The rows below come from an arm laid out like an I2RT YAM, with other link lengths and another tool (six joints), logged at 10 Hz.
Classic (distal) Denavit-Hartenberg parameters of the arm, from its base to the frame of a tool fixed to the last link. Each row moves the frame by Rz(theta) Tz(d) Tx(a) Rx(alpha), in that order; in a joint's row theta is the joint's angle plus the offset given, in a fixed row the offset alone. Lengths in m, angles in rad.
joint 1: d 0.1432, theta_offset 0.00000, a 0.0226, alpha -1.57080
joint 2: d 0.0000, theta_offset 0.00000, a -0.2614, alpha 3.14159
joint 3: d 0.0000, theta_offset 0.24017, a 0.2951, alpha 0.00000
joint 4: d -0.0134, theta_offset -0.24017, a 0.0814, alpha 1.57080
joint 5: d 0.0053, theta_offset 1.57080, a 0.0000, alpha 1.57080
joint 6: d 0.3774, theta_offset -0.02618, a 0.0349, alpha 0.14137
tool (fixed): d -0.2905, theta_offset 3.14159, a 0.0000, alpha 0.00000
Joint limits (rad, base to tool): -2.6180..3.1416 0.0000..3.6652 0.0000..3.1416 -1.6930..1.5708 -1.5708..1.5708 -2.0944..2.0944
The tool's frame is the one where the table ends.
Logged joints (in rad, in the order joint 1, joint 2, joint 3, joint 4, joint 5, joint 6), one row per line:
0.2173, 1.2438, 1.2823, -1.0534, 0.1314, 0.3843
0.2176, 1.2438, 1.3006, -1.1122, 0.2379, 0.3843
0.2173, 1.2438, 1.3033, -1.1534, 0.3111, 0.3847
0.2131, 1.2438, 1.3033, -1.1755, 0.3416, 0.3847
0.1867, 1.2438, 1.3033, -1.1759, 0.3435, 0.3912
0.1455, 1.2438, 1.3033, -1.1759, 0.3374, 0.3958
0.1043, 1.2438, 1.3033, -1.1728, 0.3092, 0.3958
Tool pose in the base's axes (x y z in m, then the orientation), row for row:
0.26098, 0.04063, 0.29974, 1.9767, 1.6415, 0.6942
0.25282, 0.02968, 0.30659, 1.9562, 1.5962, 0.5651
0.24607, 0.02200, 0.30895, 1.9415, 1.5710, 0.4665
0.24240, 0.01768, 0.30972, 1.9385, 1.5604, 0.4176
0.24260, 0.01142, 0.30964, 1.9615, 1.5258, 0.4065
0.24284, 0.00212, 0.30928, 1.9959, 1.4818, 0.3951
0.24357, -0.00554, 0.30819, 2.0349, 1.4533, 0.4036
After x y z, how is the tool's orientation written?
As a rotation vector, in radians.
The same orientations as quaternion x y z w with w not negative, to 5 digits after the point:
0.72140, 0.59907, 0.25335, 0.23773
0.72723, 0.59340, 0.21008, 0.27363
0.72993, 0.59064, 0.17539, 0.29595
0.73182, 0.58908, 0.15765, 0.30425
0.74142, 0.57673, 0.15365, 0.30672
0.75461, 0.56024, 0.14938, 0.30723
0.76646, 0.54740, 0.15202, 0.29965

